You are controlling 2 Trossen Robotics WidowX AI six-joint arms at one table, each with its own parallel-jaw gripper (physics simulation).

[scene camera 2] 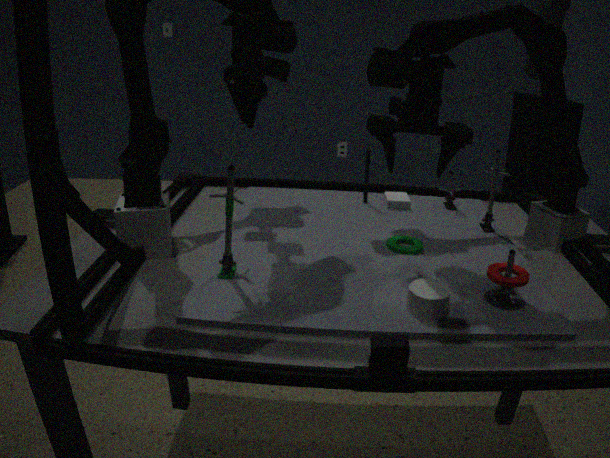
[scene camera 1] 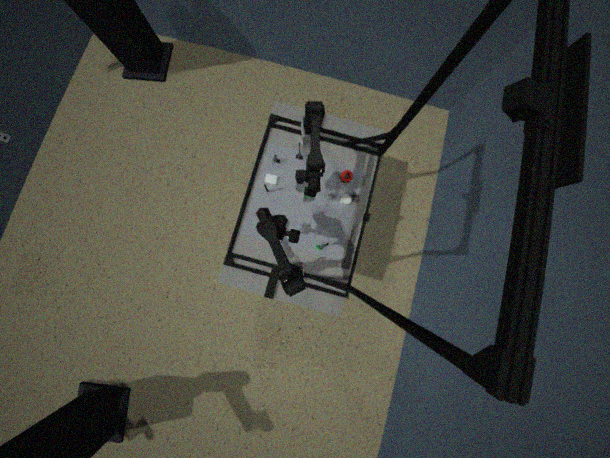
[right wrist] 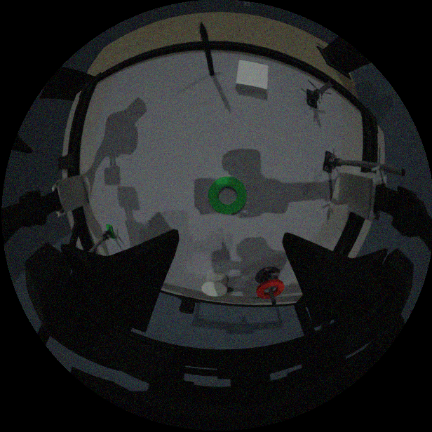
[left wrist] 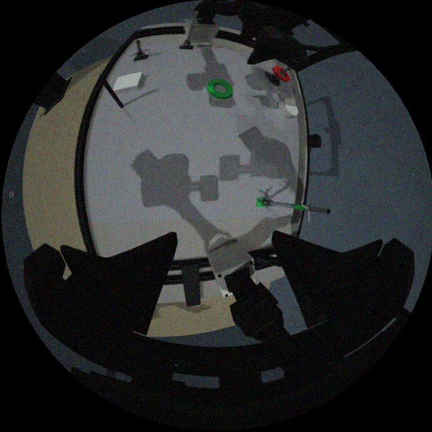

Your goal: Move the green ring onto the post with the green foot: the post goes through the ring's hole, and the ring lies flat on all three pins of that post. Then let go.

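Frame: origin at the left arm's base, x right, y up, z back, level; metres.
Seen in the pictures: left gripper, fingertip midpoint: [scene camera 2: 248,125] [scene camera 1: 286,235]; right gripper, fingertip midpoint: [scene camera 2: 414,174]; left arm's base at its link origin: [scene camera 2: 142,201]; right arm's base at its link origin: [scene camera 2: 560,207] [scene camera 1: 310,129].
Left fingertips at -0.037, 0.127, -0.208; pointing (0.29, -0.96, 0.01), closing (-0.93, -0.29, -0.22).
Pixels of each thing's middle, then the offset from my left fingertips to it, as dx, dy, dz. "*": a spot on its surface instead.
- green ring at the middle of its body: [scene camera 2: 405,244] +0.133, -0.208, -0.284
- post with the green foot, surface spot: [scene camera 2: 228,235] [scene camera 1: 323,246] * +0.201, -0.137, +0.055
- red ring at the middle of its body: [scene camera 2: 508,274] +0.361, -0.165, -0.367
- white-topped cylinder at the middle of its body: [scene camera 2: 428,298] [scene camera 1: 345,199] +0.355, -0.194, -0.228
- white box at the middle of its body: [scene camera 2: 397,200] [scene camera 1: 271,179] -0.099, -0.202, -0.362
- black rod at the middle of its body: [scene camera 2: 366,174] -0.120, -0.142, -0.289
The green ring [scene camera 2: 406,251] [left wrist: 210,89] [right wrist: 214,195] lies flat on the table, off any post; in scene camera 1 it is mostly hidden under the right arm. The post with the green foot [scene camera 1: 320,246] [scene camera 2: 228,235] [left wrist: 285,204] [right wrist: 111,231] stands upright at the left in scene camera 2, with no ring on it. My right gripper [scene camera 2: 415,173] [right wrist: 232,236] is open and empty, high above the ring. My left gripper [scene camera 2: 248,122] [left wrist: 225,237] is open and empty, high above the table; in scene camera 2 its fingers overlap.
A red ring [scene camera 2: 507,283] [right wrist: 261,290] is around a short post at the right in scene camera 2. A white-topped cylinder [scene camera 2: 429,302] stands left of it. Behind are a white box [scene camera 2: 398,202], a black rod [scene camera 2: 367,177] and two dark-footed posts [scene camera 2: 487,224] [scene camera 2: 450,202].
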